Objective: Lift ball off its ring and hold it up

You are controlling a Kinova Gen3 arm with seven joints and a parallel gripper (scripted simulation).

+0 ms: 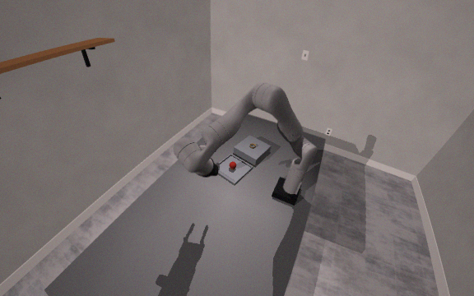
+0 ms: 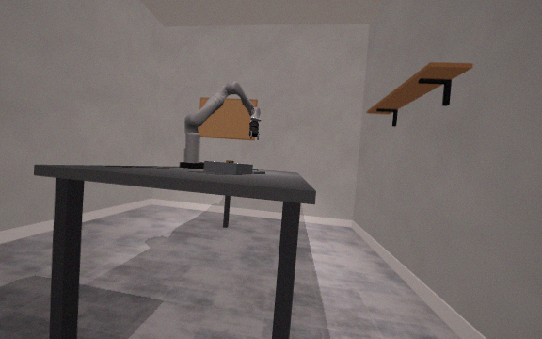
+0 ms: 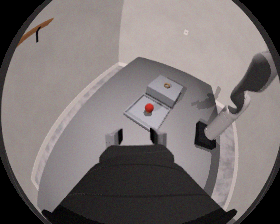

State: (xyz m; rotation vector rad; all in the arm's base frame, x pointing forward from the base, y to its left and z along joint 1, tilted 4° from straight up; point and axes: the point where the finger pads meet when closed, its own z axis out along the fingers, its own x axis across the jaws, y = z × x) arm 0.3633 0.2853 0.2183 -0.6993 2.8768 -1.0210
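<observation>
The red ball is 30 mm ahead of my hand, 270 mm to the right of it and 240 mm below it. The rest, counted from my hand: shallow grey tray: 30 mm ahead, 270 mm to the right, 270 mm below; higher stand: 20 mm behind, 480 mm to the right, 230 mm below.
</observation>
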